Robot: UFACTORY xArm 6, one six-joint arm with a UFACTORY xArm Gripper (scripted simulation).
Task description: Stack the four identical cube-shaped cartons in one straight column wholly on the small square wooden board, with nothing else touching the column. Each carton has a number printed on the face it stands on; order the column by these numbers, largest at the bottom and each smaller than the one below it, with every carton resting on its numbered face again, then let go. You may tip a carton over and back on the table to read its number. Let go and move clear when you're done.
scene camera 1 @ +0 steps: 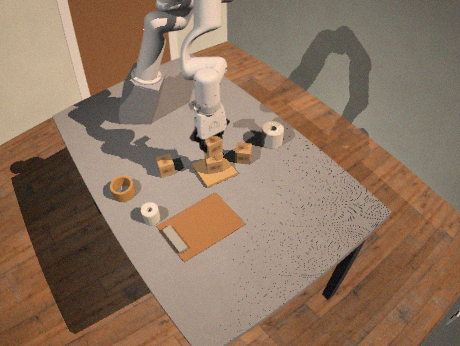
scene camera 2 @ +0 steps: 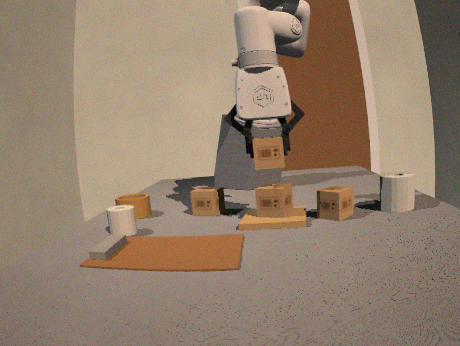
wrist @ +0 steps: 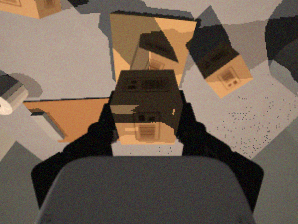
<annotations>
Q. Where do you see a carton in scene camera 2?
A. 206, 201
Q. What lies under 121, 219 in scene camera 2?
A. A small white roll.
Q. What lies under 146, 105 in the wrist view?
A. A carton.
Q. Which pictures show the flat mat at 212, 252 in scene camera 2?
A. Scene camera 1, scene camera 2 and the wrist view: all of them.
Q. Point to a small square wooden board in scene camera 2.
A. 297, 218
</annotations>
